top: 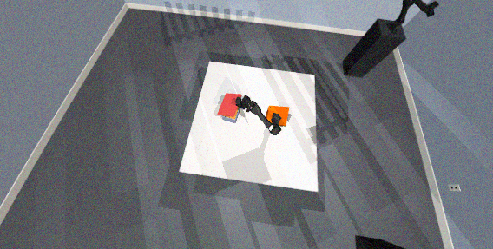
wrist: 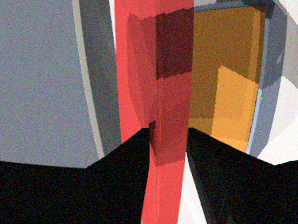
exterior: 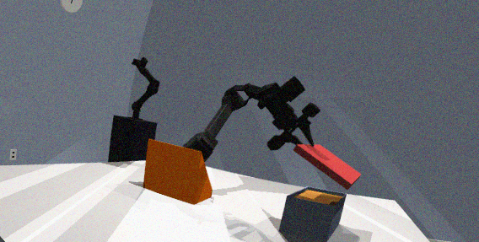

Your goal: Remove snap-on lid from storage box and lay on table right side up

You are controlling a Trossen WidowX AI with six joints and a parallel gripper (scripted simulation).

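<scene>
Now: gripper tip 80 mm short of the red lid, 10 mm to the left of it and 30 mm above it. Round my gripper tip: storage box: 60 mm ahead, 10 mm to the right, 180 mm below.
</scene>
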